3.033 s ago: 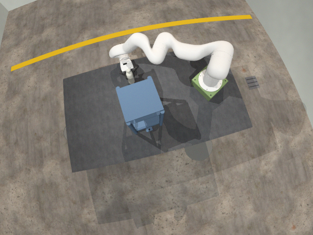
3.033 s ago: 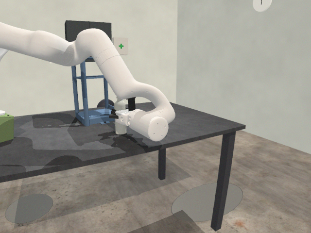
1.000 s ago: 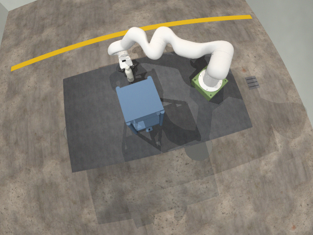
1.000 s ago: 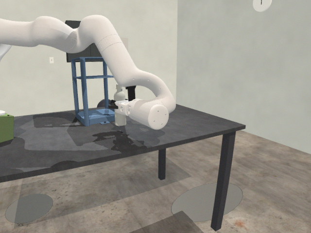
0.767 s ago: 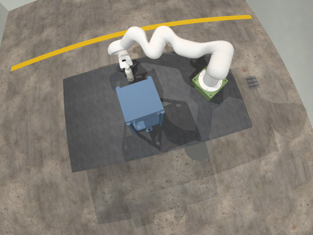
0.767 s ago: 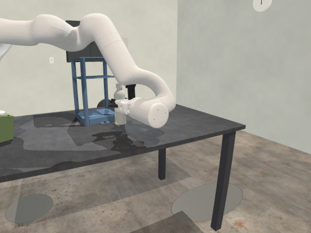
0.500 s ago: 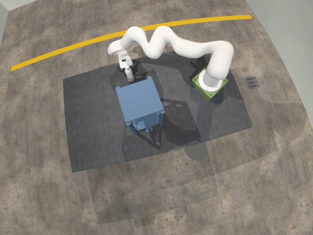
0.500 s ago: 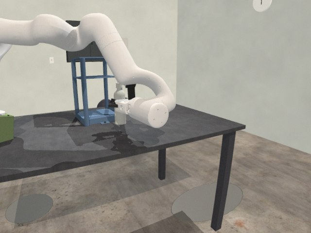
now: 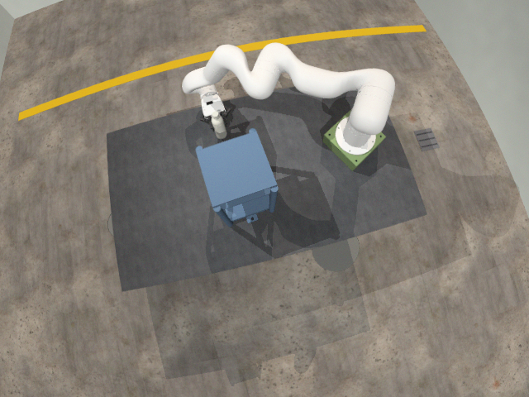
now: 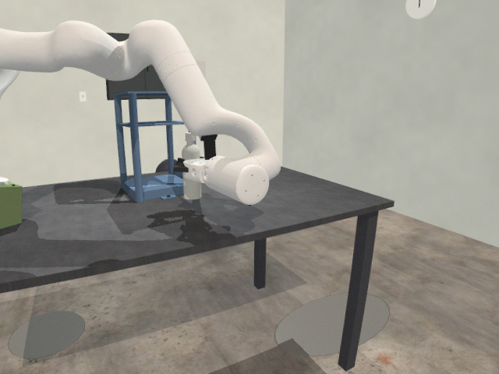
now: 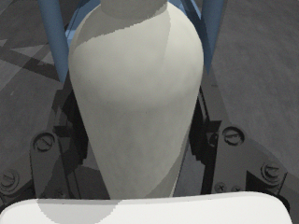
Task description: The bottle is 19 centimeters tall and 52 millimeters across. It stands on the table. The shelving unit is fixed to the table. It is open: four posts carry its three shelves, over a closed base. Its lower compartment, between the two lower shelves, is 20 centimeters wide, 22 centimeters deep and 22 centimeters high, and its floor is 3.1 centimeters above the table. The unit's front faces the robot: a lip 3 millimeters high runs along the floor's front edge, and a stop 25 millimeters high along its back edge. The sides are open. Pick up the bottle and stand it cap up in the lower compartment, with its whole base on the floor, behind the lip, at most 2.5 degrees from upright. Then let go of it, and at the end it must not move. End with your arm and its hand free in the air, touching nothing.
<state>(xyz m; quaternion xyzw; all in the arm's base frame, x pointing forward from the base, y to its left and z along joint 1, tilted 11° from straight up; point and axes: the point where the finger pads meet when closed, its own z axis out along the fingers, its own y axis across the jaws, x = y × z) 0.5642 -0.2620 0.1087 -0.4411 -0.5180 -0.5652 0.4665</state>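
My gripper is now 310 mm to the right of the shelving unit and 30 mm below it. The rest, counted from my hand: white bottle 20 mm above.
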